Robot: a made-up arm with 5 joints.
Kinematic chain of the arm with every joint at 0, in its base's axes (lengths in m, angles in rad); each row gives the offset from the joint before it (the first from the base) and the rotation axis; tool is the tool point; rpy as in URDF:
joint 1: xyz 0.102 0 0.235 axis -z
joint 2: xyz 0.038 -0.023 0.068 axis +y
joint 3: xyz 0.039 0 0.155 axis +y
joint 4: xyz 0.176 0 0.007 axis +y
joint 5: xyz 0.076 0.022 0 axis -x
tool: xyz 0 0 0 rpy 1.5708 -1.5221 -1.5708
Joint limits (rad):
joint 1: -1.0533..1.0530
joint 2: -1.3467..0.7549
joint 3: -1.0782..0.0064
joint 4: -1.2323..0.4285
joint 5: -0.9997..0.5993
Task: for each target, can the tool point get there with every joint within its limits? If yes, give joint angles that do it. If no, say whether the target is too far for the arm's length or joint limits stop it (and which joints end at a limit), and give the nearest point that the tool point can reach.
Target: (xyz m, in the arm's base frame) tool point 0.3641 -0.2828 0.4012
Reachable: yes | joints 0.8208 0.4077 -0.2308 -0.1175 -0.2371
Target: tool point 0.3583 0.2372 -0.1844
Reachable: no: too far | nearest point 0.3465 0.2263 0.2023 | short by 0.387 m
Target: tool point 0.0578 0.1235 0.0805
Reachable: no: joint limits stop it (at a limit: joint 1, joint 2, joint 3, joint 4) | nearest point 0.2677 0.2890 0.2023 | short by 0.294 m
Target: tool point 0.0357 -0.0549 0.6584
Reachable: yes | joints -0.6795 -1.1029 -0.3719 -0.2706 -0.0247
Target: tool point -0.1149 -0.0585 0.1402
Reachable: no: joint limits stop it (at a limit: joint 2, joint 3, joint 4) | nearest point -0.1953 -0.0802 0.4483 | short by 0.319 m
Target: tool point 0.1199 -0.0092 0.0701
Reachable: no: joint limits stop it (at a limit: joint 2, joint 3, joint 4) | nearest point 0.3983 -0.1523 0.2023 | short by 0.340 m
